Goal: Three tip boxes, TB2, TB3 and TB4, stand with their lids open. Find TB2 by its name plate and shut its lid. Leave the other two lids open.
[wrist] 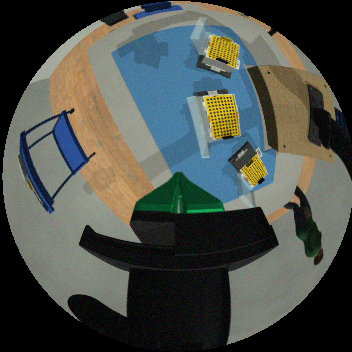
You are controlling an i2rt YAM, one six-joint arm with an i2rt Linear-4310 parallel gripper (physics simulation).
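Places are measured from the arm's base along level axes (x ahead, y left, z up), in centimetres.
Where they show: gripper, fingertip midpoint: [178, 176].
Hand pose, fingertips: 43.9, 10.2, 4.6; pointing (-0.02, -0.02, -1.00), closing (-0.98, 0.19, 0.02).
Note:
After its pixels a point has its place, as x, y, z.
Three tip boxes with yellow racks stand on a blue mat [150, 100] {49.3, -0.6, -19.3}. TB2 [221, 116] {31.9, 6.8, -13.6} is the middle one; its clear lid [200, 127] {39.2, 7.4, -4.9} stands open on its left side. TB3 [222, 52] {27.5, -13.3, -13.6} is at the top, with its clear lid [200, 35] {33.1, -17.7, -10.1} open to the upper left. TB4 [253, 170] {19.8, 25.4, -13.7} is at the lower right, with its clear lid [247, 194] {23.4, 32.0, -9.5} open below it. The name plates are too small or too oblique to read. My gripper [178, 176] {43.9, 10.2, 4.6} is shut and empty, its green fingertips below and left of TB2 in the view, apart from all three boxes.
A brown box-like block [290, 110] {8.3, 2.3, -8.2} with a black arm part [327, 127] on it stands right of the boxes. A blue-framed rack [71, 145] is at the left. Blue and black objects lie at the far top edge. A small green figure [309, 240] shows at the lower right.

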